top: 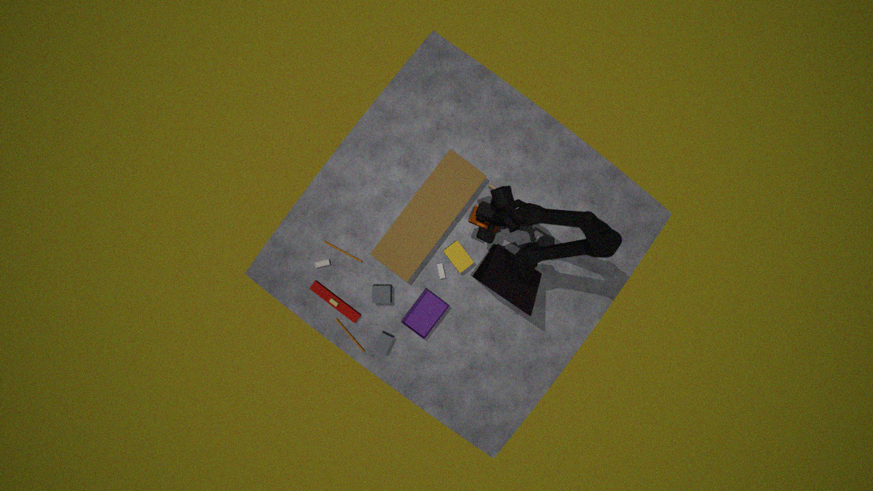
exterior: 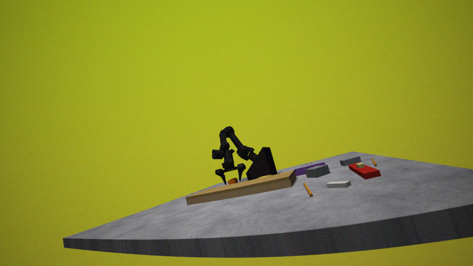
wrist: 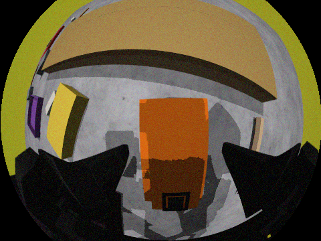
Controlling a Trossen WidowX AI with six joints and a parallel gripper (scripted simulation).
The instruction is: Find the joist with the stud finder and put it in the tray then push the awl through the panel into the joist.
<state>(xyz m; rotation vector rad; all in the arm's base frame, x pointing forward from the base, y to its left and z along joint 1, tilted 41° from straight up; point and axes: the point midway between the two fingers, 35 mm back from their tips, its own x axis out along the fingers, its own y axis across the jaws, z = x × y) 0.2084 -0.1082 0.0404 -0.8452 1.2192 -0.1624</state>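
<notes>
The orange stud finder is 30 mm behind my gripper tip, 10 mm to the right of it and 10 mm above it. The rest, counted from my gripper tip: awl: 130 mm to the right, 30 mm below; yellow block: 30 mm behind, 180 mm to the left, 20 mm below; purple tray: 90 mm behind, 440 mm to the left, 20 mm below.
</notes>
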